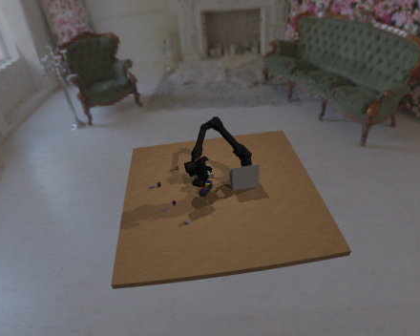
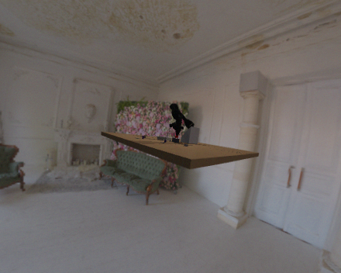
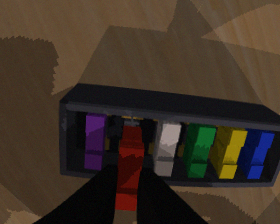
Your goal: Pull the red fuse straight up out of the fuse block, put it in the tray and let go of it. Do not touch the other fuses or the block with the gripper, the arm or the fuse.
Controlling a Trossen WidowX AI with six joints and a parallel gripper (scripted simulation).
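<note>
My gripper tip is now 1 cm short of the purple fuse, 2 cm to the right of it and 4 cm above it. From my gripper tip the other things lie so: green fuse 2 cm behind, 3 cm to the right, 4 cm below; then red fuse 1 cm below; then white fuse 1 cm behind, 2 cm to the right, 4 cm below.
</note>
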